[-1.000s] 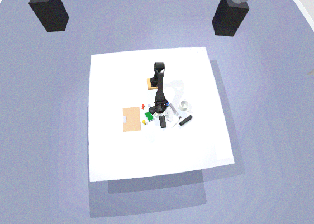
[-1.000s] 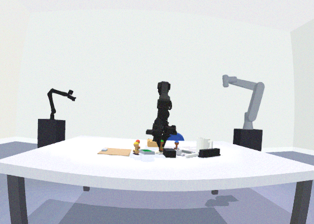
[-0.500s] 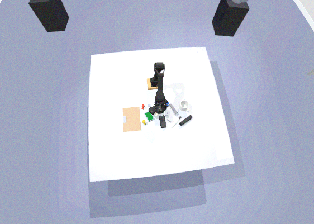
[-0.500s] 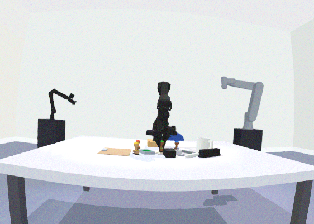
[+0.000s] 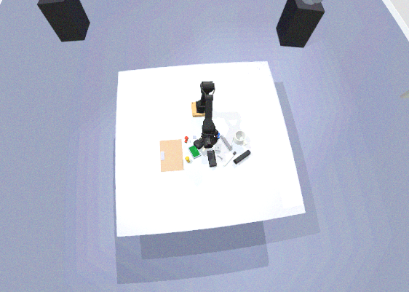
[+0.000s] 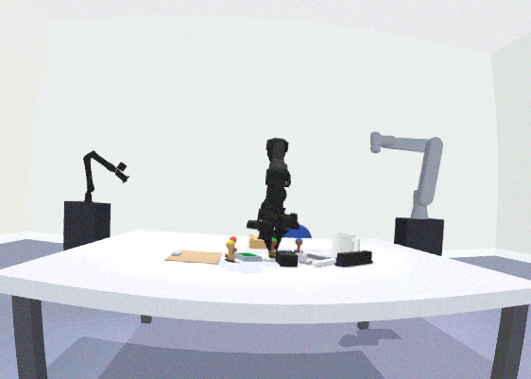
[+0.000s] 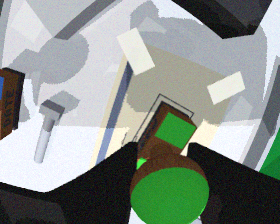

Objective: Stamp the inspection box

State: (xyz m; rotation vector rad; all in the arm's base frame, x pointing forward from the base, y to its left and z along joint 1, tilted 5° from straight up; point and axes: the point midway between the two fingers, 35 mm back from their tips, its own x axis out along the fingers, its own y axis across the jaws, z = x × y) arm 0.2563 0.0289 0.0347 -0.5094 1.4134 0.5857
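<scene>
Right now my gripper tip is right at the green-knobbed PASS stamp. Also, from my gripper tip: black block: 120 mm ahead, 40 mm to the left, 10 mm below; then blue-knobbed stamp: 50 mm behind, 90 mm to the left; then green ink pad: 60 mm ahead, 80 mm to the right, 20 mm below.
</scene>
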